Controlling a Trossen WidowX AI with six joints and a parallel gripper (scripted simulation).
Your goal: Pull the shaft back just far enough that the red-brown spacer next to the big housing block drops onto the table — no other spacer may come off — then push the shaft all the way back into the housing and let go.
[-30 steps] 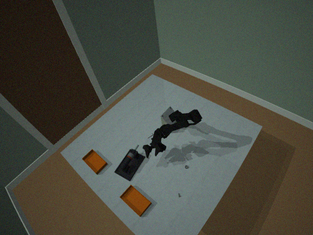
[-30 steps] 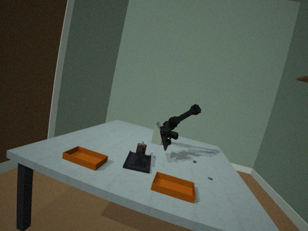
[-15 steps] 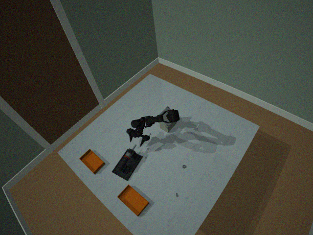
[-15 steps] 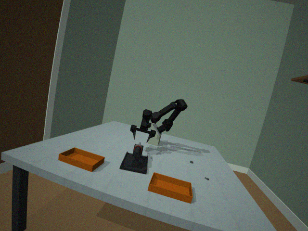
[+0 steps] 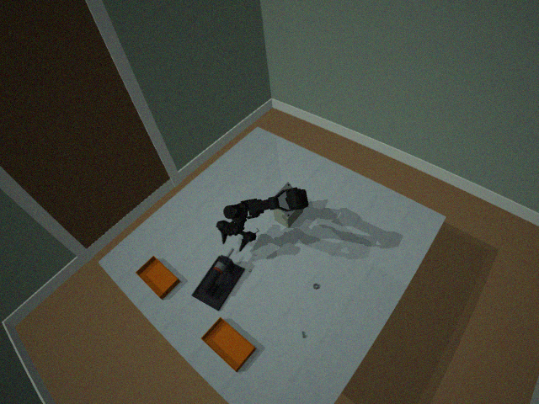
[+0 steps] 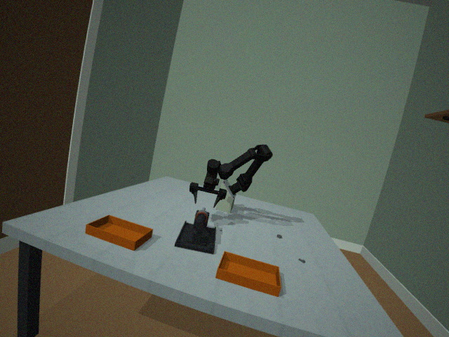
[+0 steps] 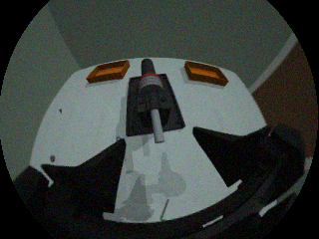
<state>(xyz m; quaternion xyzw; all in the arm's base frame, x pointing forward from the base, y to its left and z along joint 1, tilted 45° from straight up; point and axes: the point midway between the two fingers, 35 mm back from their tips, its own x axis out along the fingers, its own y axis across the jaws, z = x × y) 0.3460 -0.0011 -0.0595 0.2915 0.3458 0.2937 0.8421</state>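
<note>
My gripper tip is now 80 mm short of the shaft, 30 mm to the right of it and 20 mm above it. The rest, counted from my gripper tip: red-brown spacer (120 mm ahead, 40 mm to the left, 20 mm below); then base plate (150 mm ahead, 50 mm to the left, 50 mm below).
</note>
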